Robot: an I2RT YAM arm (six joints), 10 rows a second.
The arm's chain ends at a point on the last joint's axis. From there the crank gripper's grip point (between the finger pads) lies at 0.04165 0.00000 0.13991 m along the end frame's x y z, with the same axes.
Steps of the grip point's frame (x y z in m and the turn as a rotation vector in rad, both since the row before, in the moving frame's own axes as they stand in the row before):
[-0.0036 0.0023 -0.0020 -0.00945 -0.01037 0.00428]
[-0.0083 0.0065 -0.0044 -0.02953 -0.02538 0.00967]
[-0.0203 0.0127 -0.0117 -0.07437 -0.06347 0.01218]
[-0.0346 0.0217 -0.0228 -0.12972 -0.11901 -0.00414]
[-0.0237 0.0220 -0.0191 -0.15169 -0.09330 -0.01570]
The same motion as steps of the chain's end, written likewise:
[-0.0021 0.0008 -0.0024 -0.00945 -0.01037 0.00428]
[-0.0047 0.0020 -0.0053 -0.02953 -0.02538 0.00967]
[-0.0113 0.0018 -0.0137 -0.07437 -0.06347 0.01218]
[-0.0178 0.0035 -0.0256 -0.12972 -0.11901 -0.00414]
[-0.0107 0.0011 -0.0208 -0.15169 -0.09330 -0.01570]

